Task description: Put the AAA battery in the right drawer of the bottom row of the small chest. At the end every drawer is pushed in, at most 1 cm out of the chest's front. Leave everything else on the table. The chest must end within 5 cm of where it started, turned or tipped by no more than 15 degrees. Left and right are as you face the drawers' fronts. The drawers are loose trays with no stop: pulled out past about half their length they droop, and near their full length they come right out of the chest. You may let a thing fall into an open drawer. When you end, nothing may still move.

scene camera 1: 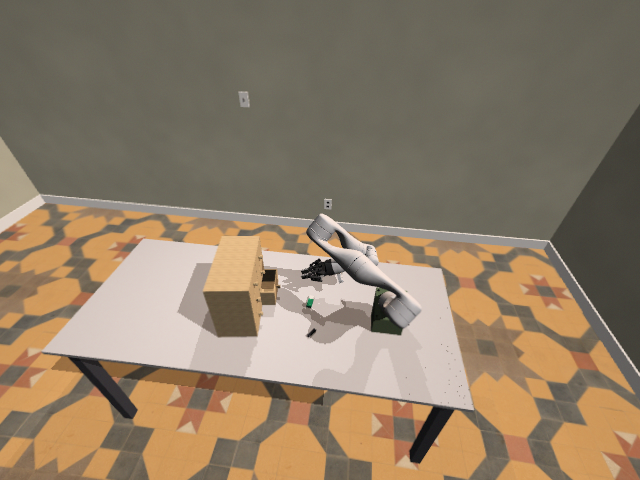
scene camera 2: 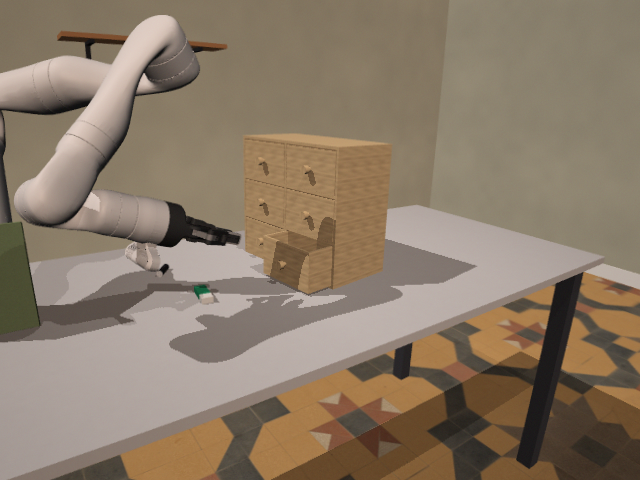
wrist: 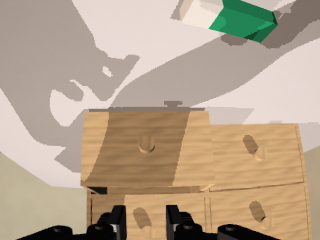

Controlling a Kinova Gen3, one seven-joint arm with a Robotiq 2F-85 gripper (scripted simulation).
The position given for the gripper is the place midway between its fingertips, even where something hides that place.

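Observation:
The gripper (scene camera 2: 234, 237) appears in scene camera 2 and also in the wrist view (wrist: 146, 219). With it in the scene is a wooden chest (scene camera 2: 362, 179), and scene camera 1 (scene camera 1: 226, 291) shows the chest too.

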